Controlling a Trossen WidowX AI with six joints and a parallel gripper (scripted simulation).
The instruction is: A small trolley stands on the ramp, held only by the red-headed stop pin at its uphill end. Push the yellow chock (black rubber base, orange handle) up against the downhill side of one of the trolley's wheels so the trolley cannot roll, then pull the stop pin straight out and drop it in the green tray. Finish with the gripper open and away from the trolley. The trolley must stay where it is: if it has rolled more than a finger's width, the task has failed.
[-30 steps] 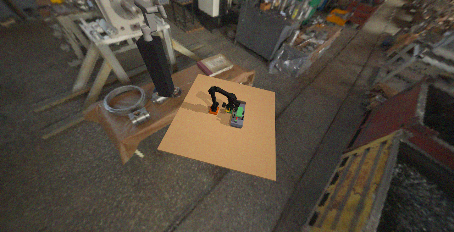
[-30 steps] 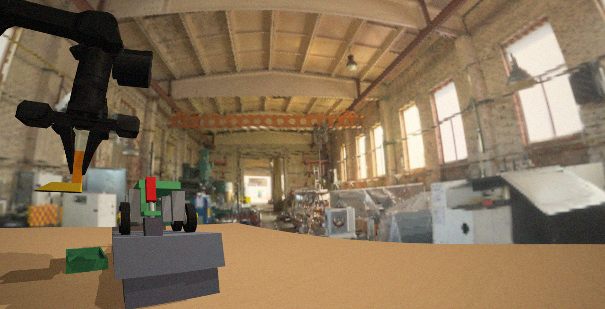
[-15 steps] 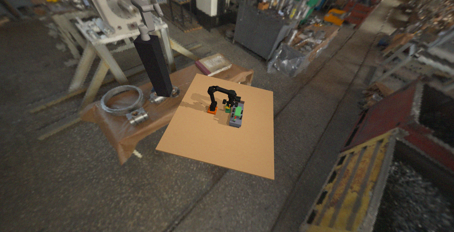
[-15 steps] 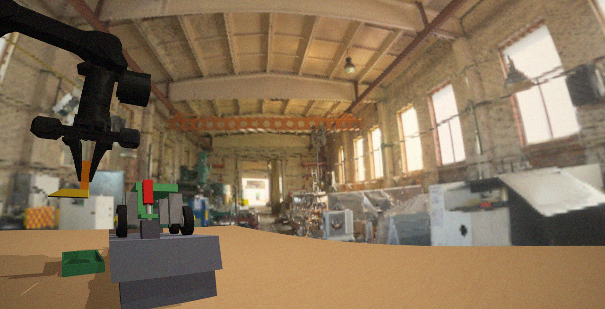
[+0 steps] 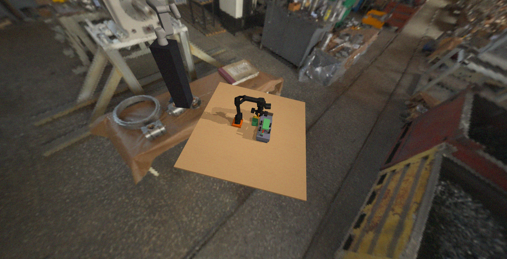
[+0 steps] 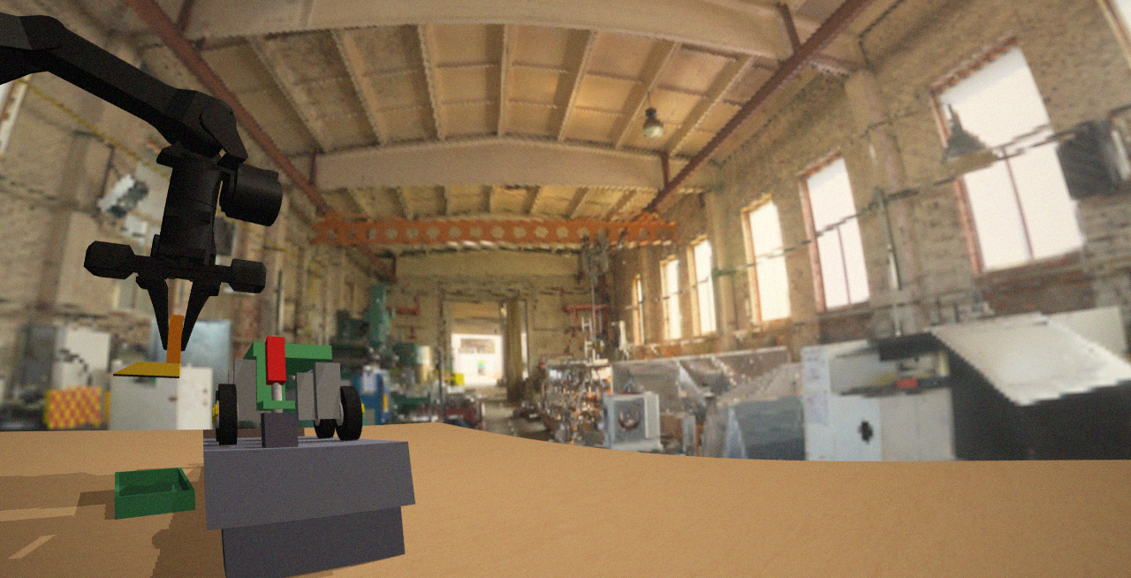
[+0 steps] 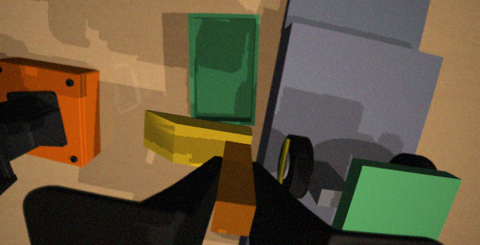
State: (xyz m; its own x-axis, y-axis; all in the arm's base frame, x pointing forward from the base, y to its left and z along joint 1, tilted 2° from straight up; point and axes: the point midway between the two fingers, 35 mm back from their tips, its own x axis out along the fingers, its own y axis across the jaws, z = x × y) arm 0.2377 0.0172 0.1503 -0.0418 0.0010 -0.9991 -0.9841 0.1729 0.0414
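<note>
The stop pin lies 190 mm to the right of my gripper tip, 50 mm ahead of it and 30 mm below it. Also, from my gripper tip: ramp 110 mm below, 90 mm to the right, 90 mm ahead; then green trolley 90 mm to the right, 90 mm ahead, 50 mm below; then yellow chock 20 mm behind, 10 mm below.
</note>
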